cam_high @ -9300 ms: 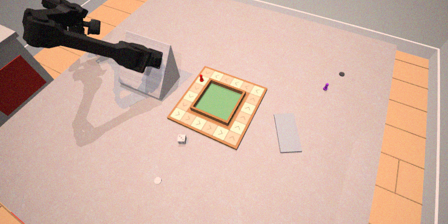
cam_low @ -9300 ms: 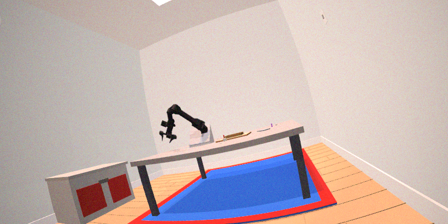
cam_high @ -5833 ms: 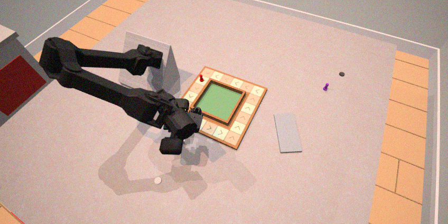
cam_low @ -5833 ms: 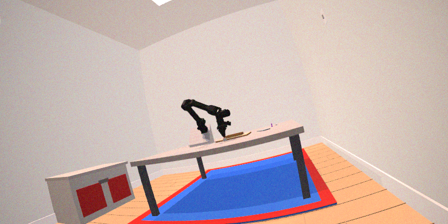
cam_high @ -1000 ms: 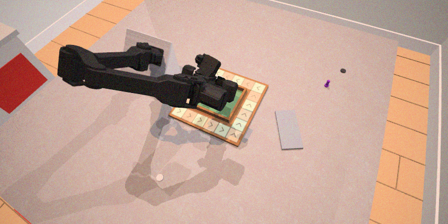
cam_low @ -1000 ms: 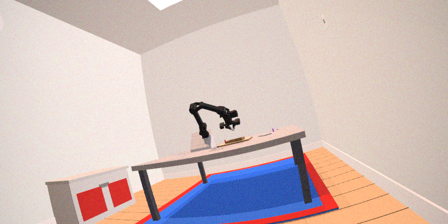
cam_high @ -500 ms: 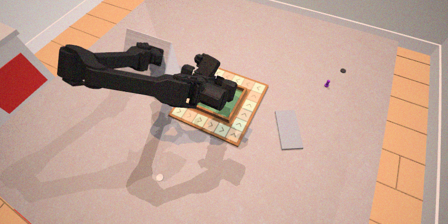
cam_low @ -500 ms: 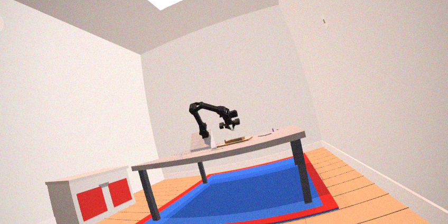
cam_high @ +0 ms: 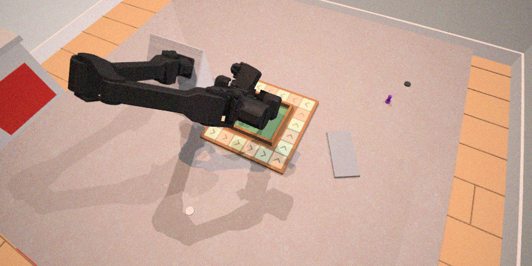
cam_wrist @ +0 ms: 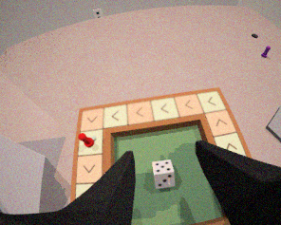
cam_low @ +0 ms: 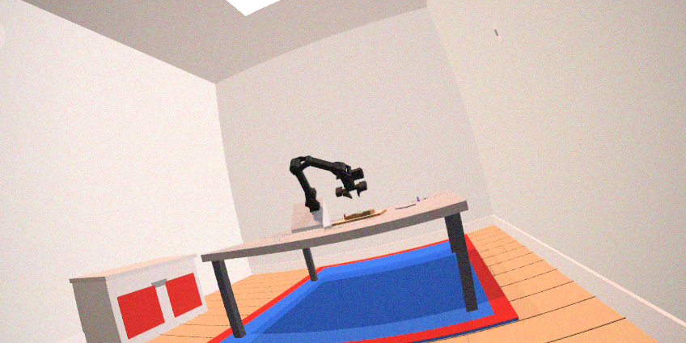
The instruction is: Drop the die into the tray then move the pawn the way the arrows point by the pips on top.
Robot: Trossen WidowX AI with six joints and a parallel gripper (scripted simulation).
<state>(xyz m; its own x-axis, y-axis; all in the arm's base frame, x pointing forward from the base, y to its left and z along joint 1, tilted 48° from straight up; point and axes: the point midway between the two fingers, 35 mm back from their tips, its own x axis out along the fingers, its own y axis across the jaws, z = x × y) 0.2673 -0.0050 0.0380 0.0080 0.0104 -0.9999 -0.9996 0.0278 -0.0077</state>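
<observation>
The red pawn lies 11 cm behind my gripper tip, 10 cm below it and 6 cm to the left of it. From my gripper tip the other things lie so: grey flat card 28 cm ahead, 13 cm below, 1 cm to the right; then white die 9 cm below; then dice tray 12 cm below.
</observation>
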